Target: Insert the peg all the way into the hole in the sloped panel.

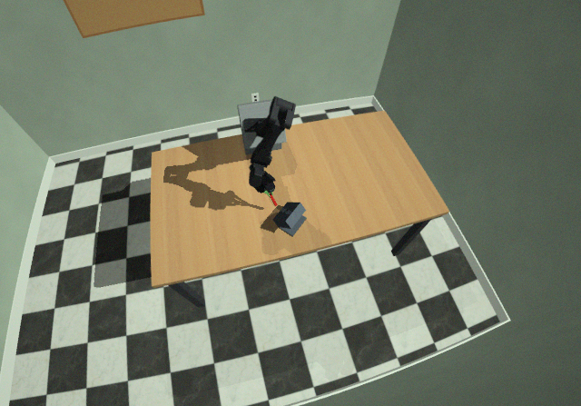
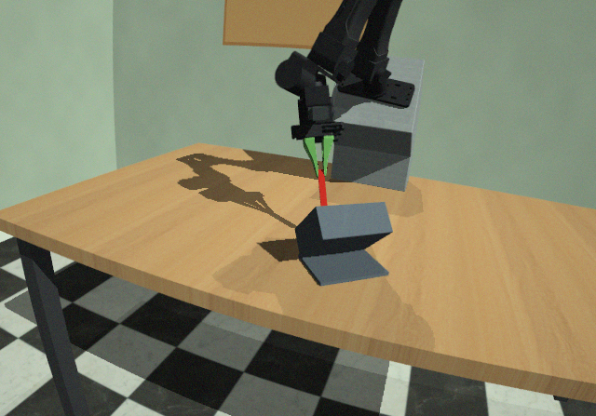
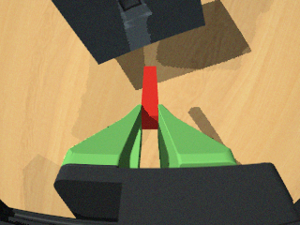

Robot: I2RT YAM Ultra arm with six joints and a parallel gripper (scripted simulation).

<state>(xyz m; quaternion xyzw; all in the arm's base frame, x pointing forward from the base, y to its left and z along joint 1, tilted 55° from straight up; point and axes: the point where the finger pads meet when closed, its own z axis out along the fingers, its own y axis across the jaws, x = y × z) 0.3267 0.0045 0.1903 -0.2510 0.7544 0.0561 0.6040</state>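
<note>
Right now my hand is 90 mm short of the grey base plate, 110 mm to the right of it and 130 mm above it. Also, from my hand: red peg (10 mm ahead, 10 mm to the left, 30 mm below).
</note>
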